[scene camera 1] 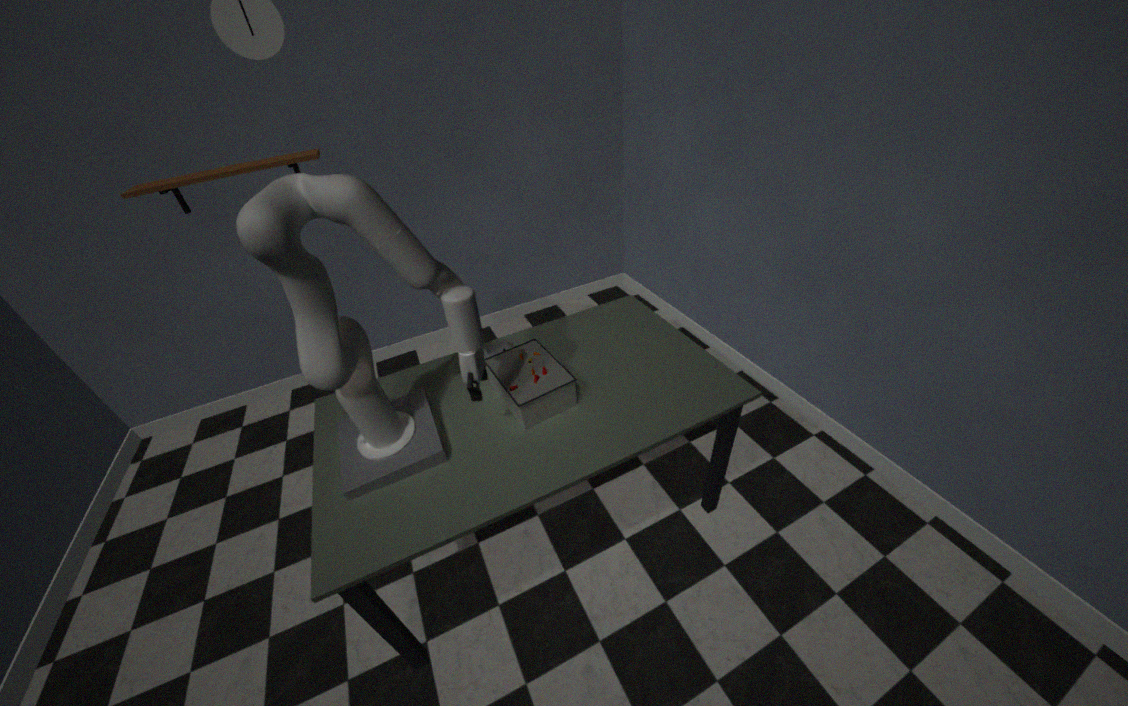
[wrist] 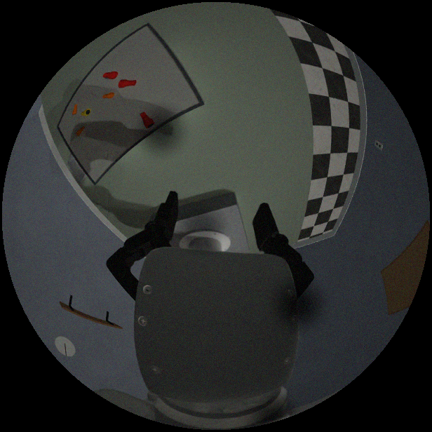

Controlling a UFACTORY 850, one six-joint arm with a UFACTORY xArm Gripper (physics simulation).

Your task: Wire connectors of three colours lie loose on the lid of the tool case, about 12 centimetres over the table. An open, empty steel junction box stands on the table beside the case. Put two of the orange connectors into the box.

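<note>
My gripper [scene camera 1: 477, 387] [wrist: 218, 206] is open and empty, beside the case on the robot-base side. The case lid [scene camera 1: 550, 385] [wrist: 167, 75] is pale with a dark rim. Three orange connectors show in the wrist view: one orange connector [wrist: 108, 95] near the red ones, another orange connector [wrist: 75, 109] by the rim, and a third orange connector [wrist: 80, 131] in shadow. A yellow connector [wrist: 86, 113] lies among them. Red connectors [wrist: 110, 75] [wrist: 127, 83] [wrist: 146, 119] lie apart. A pale shape [scene camera 1: 498, 344] behind the lid may be the junction box; its opening cannot be made out.
The green table [scene camera 1: 648, 349] [wrist: 240, 125] carries the case and the robot's base plate [scene camera 1: 390, 467]. The case's side wall [scene camera 1: 550, 407] rises from the table to the lid. The base plate also shows between the fingers in the wrist view. A wooden shelf [scene camera 1: 220, 173] hangs on the wall.
</note>
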